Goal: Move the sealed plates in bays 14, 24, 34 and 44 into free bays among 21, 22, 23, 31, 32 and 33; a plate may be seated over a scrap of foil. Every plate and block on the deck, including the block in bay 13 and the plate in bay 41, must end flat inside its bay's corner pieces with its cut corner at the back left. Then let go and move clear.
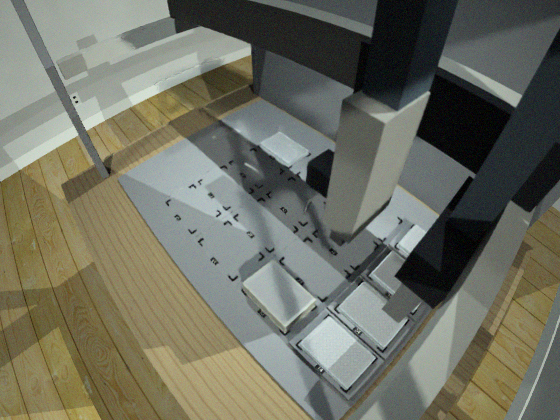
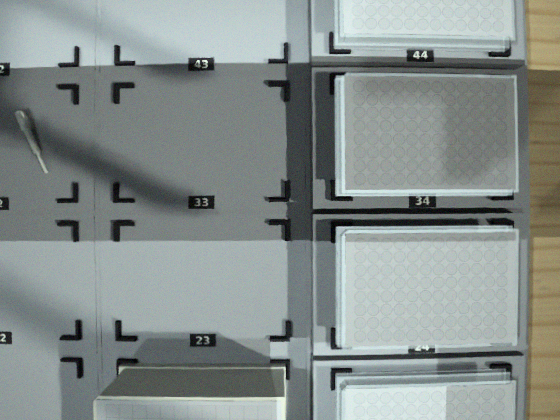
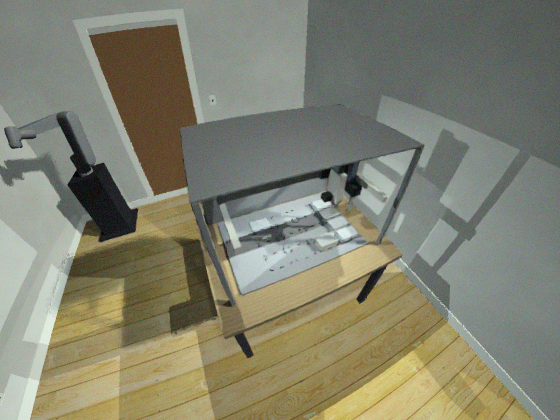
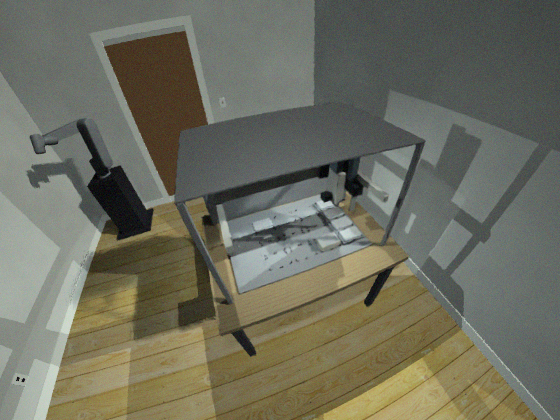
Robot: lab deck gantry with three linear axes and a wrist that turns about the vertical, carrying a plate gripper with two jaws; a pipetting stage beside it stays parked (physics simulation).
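Frame: origin at the robot's base, x ahead, y left, z up, level; millimetres.
Seen in the pictures: gripper, fingertip midpoint: [image 1: 409,292] [image 3: 343,205] [image 4: 346,205]; robot's base at its link origin: [image 1: 167,202] [image 3: 271,270] [image 4: 270,270].
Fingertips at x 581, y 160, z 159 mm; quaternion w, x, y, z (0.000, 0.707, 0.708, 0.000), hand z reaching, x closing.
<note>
Offsets run from my fingertips to a thing's top centre. "pt": to the spot under its first point.
My gripper [image 1: 400,303] [image 3: 350,204] hangs above the right-hand plates; one jaw shows, the other is hidden, so its opening is unclear. Sealed plates lie in bay 14 {pt 27 mm back, 117 mm right, 131 mm down} [image 1: 337,350] [image 2: 400,400], bay 24 {pt 39 mm back, 15 mm right, 131 mm down} [image 1: 367,310] [image 2: 430,290], bay 34 {pt 66 mm back, 86 mm left, 131 mm down} [image 1: 386,270] [image 2: 425,135] and bay 44 {pt 70 mm back, 192 mm left, 131 mm down} [image 1: 410,240] [image 2: 425,20]. The bay 24 plate's cut corner is at the back left. The taller block {189 mm back, 117 mm right, 118 mm down} [image 1: 280,292] [image 2: 190,410] stands in bay 13. The bay 41 plate {517 mm back, 204 mm left, 145 mm down} [image 1: 285,147] [image 3: 260,223] lies at the back left. Bays 23 and 33 hold no plate. No foil shows clearly.
A loose, thin tapered piece {321 mm back, 98 mm left, 152 mm down} [image 2: 29,132] [image 1: 308,204] lies in bay 32. Another pale thin piece {522 mm back, 86 mm left, 152 mm down} [image 1: 254,168] lies near bay 31. The pipetting stage [image 1: 365,170] hangs left of my gripper, over the deck's back part. Raised bay edges surround the right-hand plates.
</note>
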